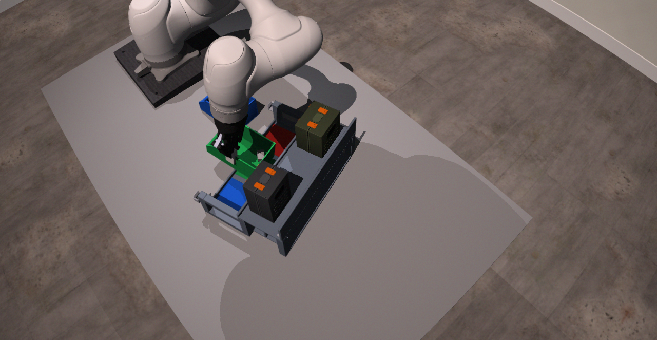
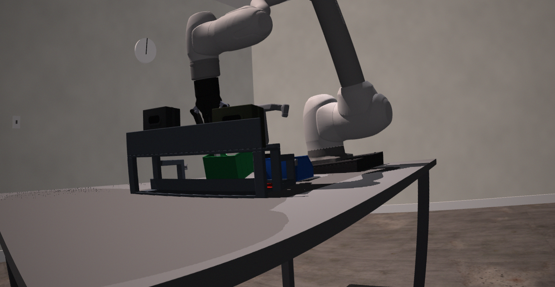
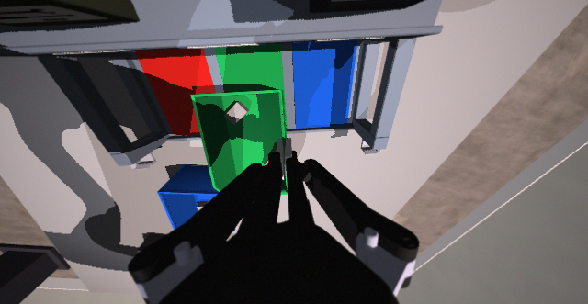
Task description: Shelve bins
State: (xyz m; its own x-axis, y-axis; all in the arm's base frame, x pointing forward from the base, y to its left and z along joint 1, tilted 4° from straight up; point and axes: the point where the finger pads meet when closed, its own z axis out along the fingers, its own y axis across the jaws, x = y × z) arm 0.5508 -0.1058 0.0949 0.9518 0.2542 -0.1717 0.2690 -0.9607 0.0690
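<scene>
The green bin lies 4 cm to the left of my hand, 4 cm below it and 2 cm behind it. From my hand the other things lie so: olive case: 20 cm to the left, 13 cm ahead, 4 cm above; black case: 19 cm ahead, 6 cm above, 2 cm to the right; blue bin: 21 cm behind, 13 cm to the left, 7 cm below.
</scene>
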